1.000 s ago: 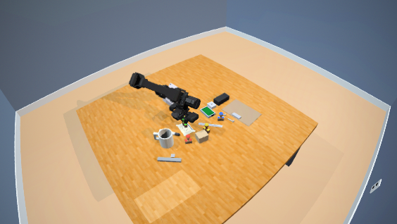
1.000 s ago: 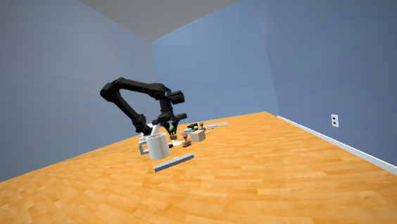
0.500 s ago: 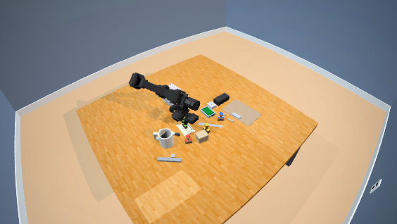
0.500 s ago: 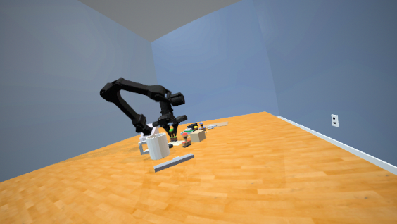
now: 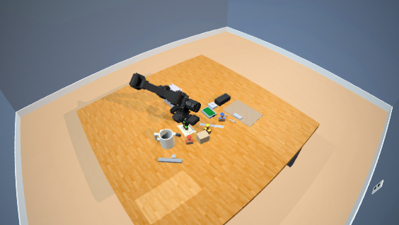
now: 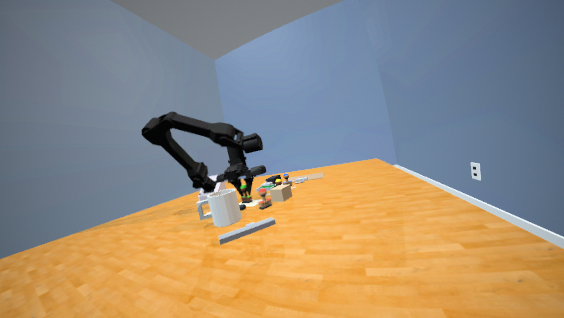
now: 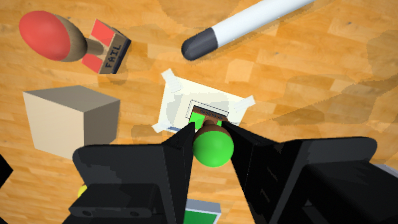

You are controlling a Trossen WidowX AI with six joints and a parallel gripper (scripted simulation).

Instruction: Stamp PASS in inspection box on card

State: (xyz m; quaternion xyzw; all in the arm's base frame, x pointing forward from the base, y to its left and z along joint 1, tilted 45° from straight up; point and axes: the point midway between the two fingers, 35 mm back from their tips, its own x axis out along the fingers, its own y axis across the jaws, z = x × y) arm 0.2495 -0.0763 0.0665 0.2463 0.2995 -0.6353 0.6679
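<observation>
My gripper tip is right at the green-knobbed stamp. The rest, counted from my gripper tip: red stamp: 10 cm ahead, 6 cm to the right, 1 cm below; marker: 1 cm behind, 9 cm to the right, 2 cm below; white card: 1 cm ahead, 3 cm below.
</observation>
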